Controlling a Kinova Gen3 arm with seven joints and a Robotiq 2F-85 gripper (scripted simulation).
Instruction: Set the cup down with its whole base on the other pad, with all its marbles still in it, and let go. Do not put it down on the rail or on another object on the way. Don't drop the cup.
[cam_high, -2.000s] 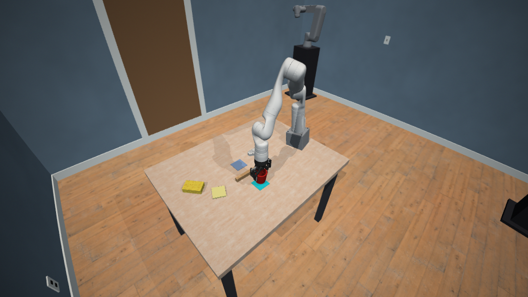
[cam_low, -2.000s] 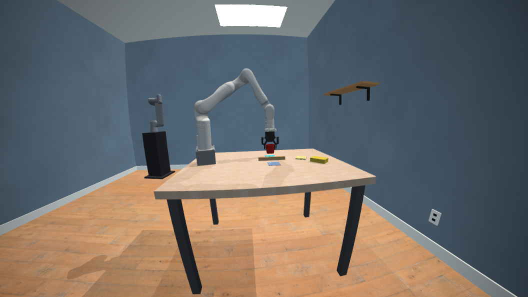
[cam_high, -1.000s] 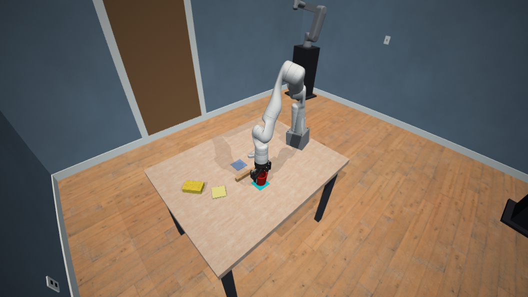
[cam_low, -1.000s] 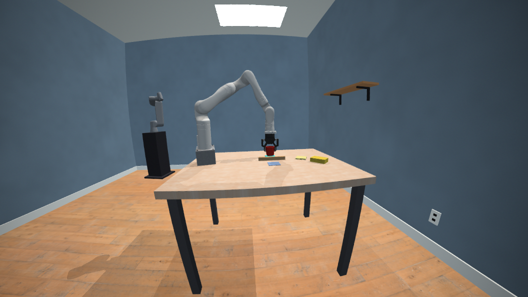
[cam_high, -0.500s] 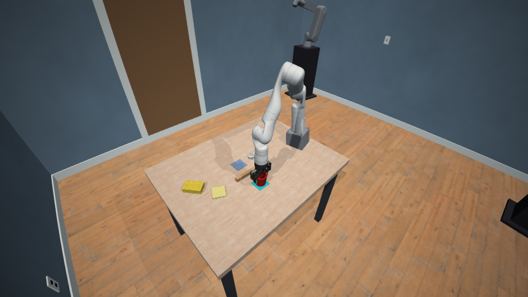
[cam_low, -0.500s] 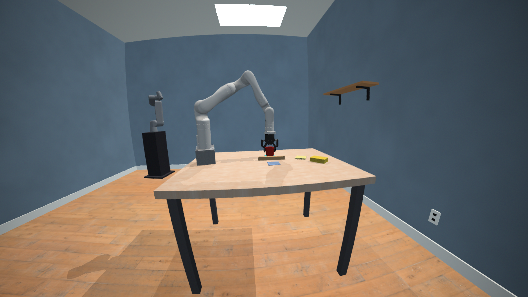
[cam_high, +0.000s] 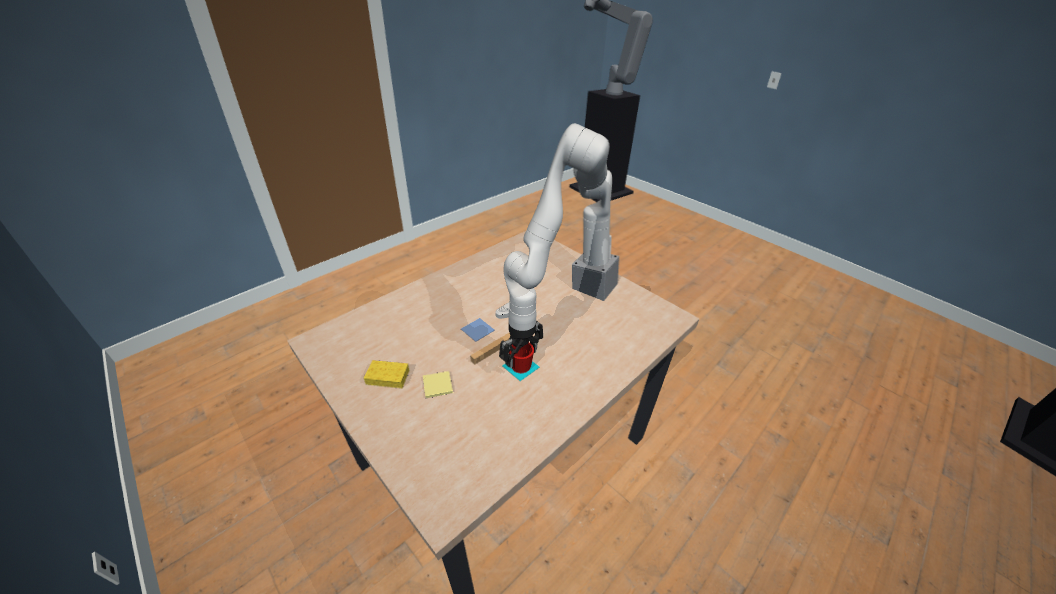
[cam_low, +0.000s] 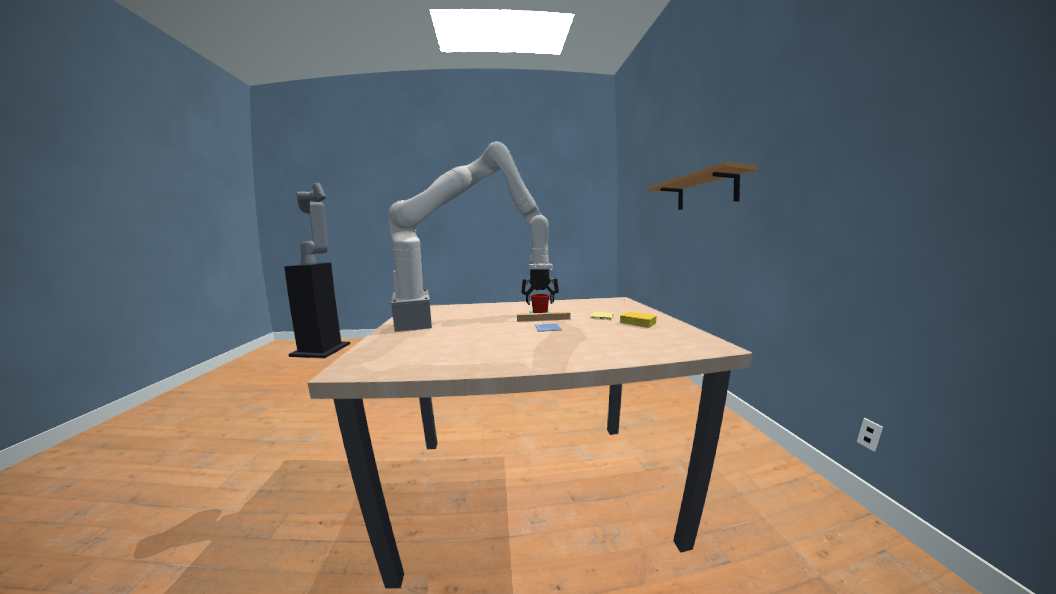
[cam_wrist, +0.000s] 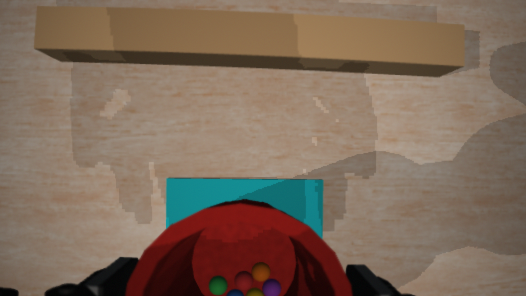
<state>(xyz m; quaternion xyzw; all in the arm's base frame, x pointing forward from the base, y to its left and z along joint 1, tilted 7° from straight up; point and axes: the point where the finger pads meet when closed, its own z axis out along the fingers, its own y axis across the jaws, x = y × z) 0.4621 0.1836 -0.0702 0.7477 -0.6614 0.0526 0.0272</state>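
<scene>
The red cup is 20 mm below my hand. Round my hand: wooden rail 110 mm to the right, 40 mm below, 10 mm ahead.
</scene>
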